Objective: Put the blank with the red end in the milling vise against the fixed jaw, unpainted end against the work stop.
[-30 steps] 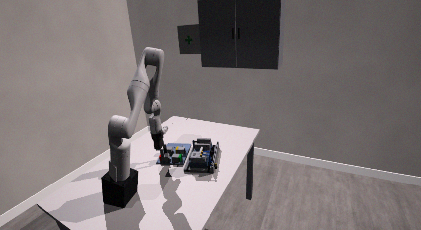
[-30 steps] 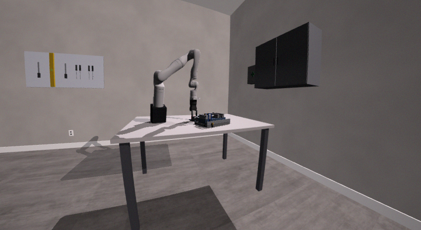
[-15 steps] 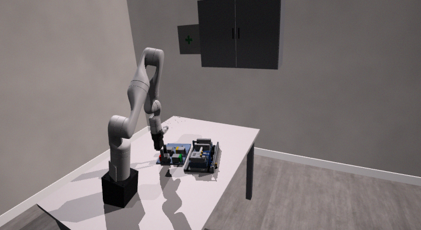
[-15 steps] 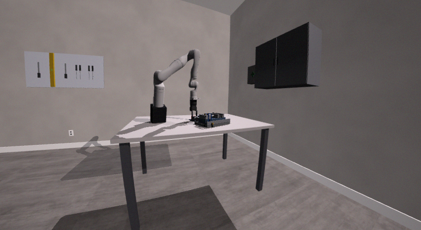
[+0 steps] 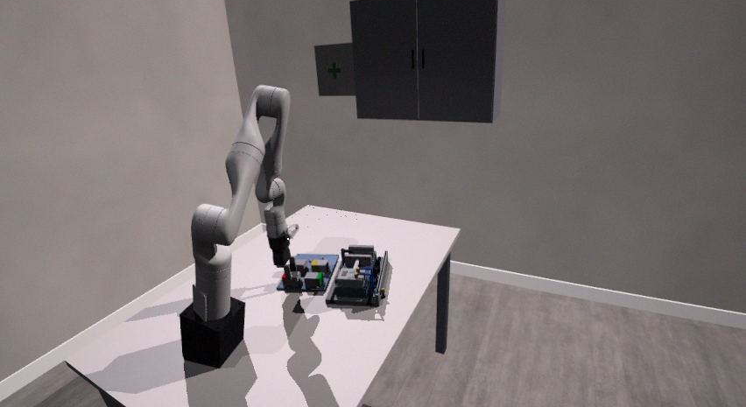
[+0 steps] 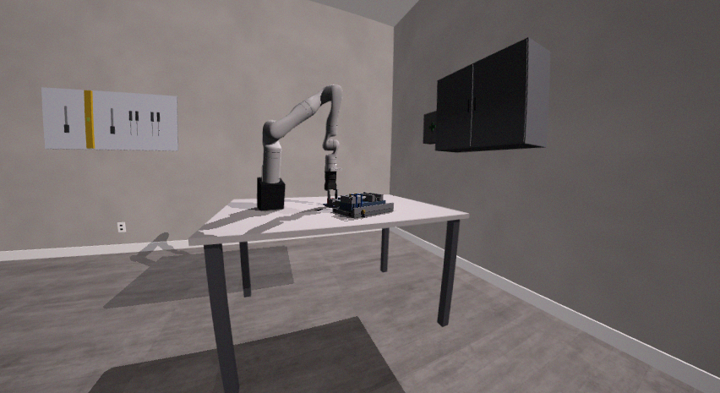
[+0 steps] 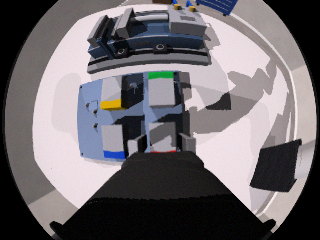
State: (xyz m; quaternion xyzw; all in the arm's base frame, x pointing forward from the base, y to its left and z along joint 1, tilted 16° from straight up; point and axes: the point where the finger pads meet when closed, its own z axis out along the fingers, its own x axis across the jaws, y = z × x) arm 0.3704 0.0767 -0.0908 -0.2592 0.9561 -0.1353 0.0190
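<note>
Now: the blue blank 80 mm ahead of my hand, 40 mm to the left of it and 30 mm below it. From my hand the other things lie so: plate (100 mm ahead, 50 mm below); then yellow blank (120 mm ahead, 30 mm to the right, 30 mm below); then green-ended blank (80 mm to the right, 40 mm ahead, 30 mm below).
</note>
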